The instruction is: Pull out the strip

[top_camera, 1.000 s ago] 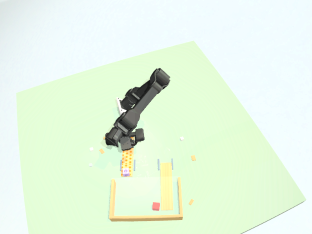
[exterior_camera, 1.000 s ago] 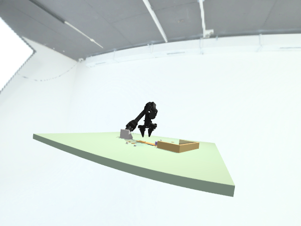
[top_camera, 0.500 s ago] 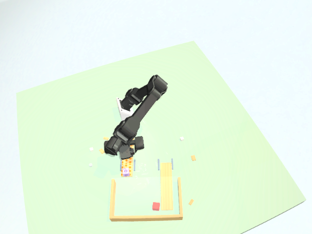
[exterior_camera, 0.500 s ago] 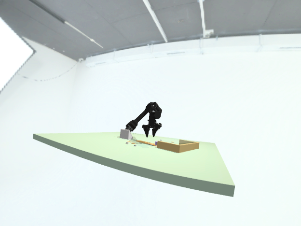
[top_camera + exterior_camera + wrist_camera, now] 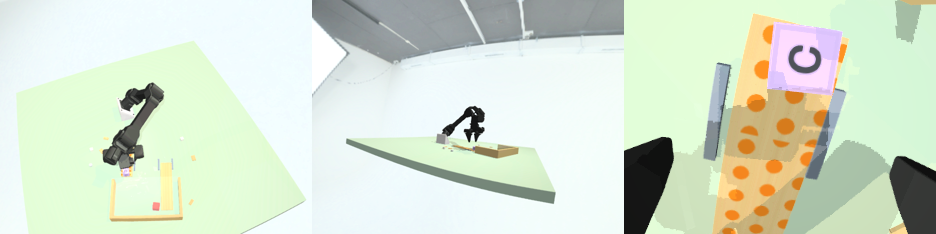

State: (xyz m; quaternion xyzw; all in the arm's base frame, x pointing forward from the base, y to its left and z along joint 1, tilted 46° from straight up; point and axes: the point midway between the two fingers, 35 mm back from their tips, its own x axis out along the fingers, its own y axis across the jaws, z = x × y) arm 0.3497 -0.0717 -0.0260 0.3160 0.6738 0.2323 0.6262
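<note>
Now: the dotted strip 7 cm behind my gripper tip, 6 cm below it and 2 cm to the left of it. Round my gripper tip: plain strip: 16 cm to the left, 15 cm ahead, 6 cm below.
</note>
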